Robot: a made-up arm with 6 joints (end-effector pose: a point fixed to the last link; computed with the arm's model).
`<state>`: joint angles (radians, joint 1 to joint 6).
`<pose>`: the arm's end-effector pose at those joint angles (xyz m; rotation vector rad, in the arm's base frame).
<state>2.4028 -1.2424 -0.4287 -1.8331 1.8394 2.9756</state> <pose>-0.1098 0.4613 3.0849 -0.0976 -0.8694 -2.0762</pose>
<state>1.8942 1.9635 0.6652 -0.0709 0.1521 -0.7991</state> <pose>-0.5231 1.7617 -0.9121 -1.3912 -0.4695 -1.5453</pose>
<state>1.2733 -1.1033 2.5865 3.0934 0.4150 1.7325</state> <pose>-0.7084 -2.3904 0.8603 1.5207 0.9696 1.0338</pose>
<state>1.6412 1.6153 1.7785 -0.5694 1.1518 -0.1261</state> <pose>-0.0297 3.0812 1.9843 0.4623 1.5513 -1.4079</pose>
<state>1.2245 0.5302 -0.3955 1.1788 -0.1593 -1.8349</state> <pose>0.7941 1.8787 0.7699 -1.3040 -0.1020 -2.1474</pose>
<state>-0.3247 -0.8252 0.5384 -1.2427 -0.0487 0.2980</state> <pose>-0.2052 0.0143 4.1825 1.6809 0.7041 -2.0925</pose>
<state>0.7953 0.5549 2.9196 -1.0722 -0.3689 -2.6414</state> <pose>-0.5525 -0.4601 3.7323 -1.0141 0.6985 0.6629</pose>
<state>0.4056 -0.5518 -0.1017 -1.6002 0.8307 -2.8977</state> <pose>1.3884 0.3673 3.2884 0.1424 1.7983 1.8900</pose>
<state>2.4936 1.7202 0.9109 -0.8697 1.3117 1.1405</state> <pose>-2.0325 1.8040 0.1179 0.6372 -0.2346 -1.5320</pose>
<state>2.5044 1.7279 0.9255 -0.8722 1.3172 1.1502</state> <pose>-2.0564 1.7858 0.1210 0.6449 -0.2288 -1.5296</pose>
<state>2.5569 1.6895 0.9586 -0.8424 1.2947 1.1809</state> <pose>-2.2292 1.7210 0.2699 0.6717 -0.1606 -1.4672</pose>
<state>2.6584 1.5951 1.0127 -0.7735 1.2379 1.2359</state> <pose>-2.5460 1.5478 0.6134 0.7214 -0.0177 -1.3382</pose>
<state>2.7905 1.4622 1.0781 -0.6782 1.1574 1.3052</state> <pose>-2.8716 1.2250 1.1114 0.7856 0.1747 -1.1783</pose>
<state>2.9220 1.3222 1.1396 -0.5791 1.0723 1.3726</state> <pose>-3.0613 0.8221 1.6431 0.8476 0.3713 -1.0377</pose>
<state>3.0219 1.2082 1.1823 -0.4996 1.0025 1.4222</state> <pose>-3.0981 0.4868 2.0631 0.8925 0.5237 -0.9462</pose>
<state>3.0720 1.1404 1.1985 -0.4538 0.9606 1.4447</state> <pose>-3.0747 0.3154 2.2912 0.9160 0.6038 -0.9027</pose>
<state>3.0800 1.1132 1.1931 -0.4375 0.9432 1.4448</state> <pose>-3.0596 0.2853 2.3584 0.9241 0.6225 -0.8884</pose>
